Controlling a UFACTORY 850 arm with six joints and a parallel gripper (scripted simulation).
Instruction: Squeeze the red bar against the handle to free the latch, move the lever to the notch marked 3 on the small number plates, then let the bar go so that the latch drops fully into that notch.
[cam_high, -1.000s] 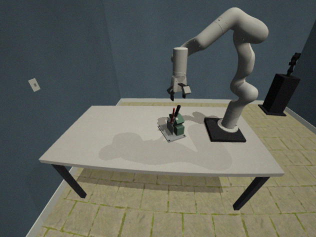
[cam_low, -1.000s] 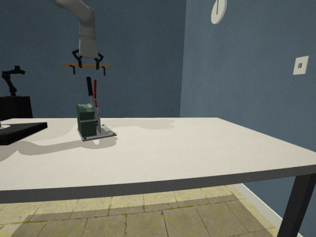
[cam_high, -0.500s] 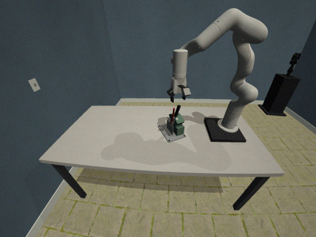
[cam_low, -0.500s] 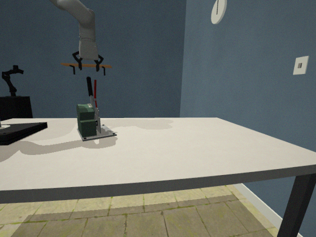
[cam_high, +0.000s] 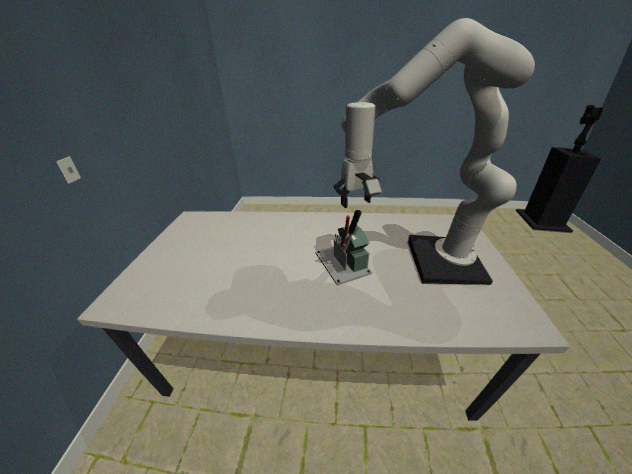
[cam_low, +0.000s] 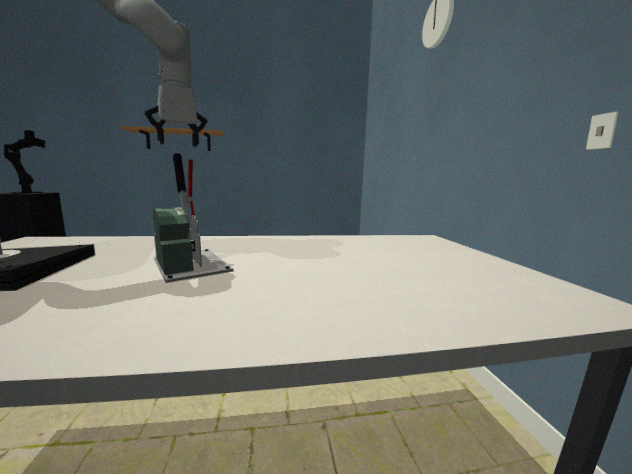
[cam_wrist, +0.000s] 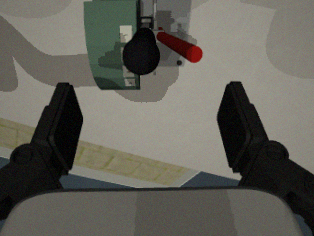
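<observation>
Right now the red bar is 4 cm ahead of my hand, 3 cm to the right of it and 17 cm below it.
</observation>
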